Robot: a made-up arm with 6 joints.
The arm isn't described. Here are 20 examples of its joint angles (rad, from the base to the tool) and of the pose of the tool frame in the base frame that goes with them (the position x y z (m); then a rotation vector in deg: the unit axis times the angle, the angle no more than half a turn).
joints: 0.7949 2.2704 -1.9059 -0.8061 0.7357 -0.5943
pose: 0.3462 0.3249 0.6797 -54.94 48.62 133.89
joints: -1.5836 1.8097 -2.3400 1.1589 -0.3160 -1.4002
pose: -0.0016 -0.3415 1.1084 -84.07 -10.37 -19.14
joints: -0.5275 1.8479 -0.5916 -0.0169 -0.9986 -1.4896
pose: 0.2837 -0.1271 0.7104 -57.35 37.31 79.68
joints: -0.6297 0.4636 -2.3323 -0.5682 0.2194 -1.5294
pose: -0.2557 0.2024 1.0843 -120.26 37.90 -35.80
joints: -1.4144 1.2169 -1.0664 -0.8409 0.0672 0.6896
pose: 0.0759 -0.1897 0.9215 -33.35 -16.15 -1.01
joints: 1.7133 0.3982 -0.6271 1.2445 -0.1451 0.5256
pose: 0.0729 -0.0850 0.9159 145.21 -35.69 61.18
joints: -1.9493 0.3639 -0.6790 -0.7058 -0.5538 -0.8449
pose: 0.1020 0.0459 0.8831 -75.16 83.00 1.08
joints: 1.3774 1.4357 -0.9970 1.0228 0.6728 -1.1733
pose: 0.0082 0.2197 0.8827 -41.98 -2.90 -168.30
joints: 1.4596 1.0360 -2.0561 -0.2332 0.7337 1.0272
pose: 0.0117 0.0025 1.1522 88.50 -77.77 104.09
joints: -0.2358 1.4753 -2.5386 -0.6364 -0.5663 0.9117
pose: 0.1151 0.0205 1.1912 -77.57 -118.74 81.02
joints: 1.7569 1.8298 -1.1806 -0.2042 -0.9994 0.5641
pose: -0.0902 0.3326 0.8665 -80.52 70.22 -132.58
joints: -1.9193 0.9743 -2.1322 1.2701 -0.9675 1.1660
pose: -0.0353 0.1329 1.1475 76.98 117.56 -55.09
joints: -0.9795 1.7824 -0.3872 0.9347 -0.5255 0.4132
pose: 0.1100 -0.2379 0.7089 6.20 -47.57 -51.81
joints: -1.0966 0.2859 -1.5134 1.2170 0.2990 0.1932
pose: -0.1275 0.2532 1.0322 -36.15 -120.60 54.35
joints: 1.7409 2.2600 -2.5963 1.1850 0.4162 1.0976
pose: -0.0601 0.4836 0.9373 153.52 23.68 49.69
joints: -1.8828 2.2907 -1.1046 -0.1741 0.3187 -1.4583
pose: -0.0607 -0.3350 0.5690 41.10 30.05 42.71
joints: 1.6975 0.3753 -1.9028 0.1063 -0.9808 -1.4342
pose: 0.0385 -0.4016 1.0458 -25.51 -130.77 -4.18
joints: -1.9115 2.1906 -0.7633 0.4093 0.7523 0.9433
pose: -0.0610 -0.2768 0.5913 67.31 -46.09 -116.06
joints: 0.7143 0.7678 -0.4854 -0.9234 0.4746 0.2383
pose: 0.0237 0.0104 0.7958 -28.71 -0.11 117.08
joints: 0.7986 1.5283 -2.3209 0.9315 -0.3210 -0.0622
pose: 0.1455 0.0871 1.1873 49.71 -137.66 67.18
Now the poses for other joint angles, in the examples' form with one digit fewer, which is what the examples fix.
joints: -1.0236 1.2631 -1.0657 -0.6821 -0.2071 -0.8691
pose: 0.156 -0.158 0.898 -59.9 47.4 53.8
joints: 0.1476 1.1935 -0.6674 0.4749 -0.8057 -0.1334
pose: 0.175 0.008 0.925 -15.6 -71.3 58.4
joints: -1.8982 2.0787 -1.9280 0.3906 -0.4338 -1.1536
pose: -0.120 -0.472 0.890 -53.6 32.7 -22.8
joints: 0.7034 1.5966 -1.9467 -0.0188 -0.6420 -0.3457
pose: 0.191 0.191 1.100 -46.2 -112.1 88.7
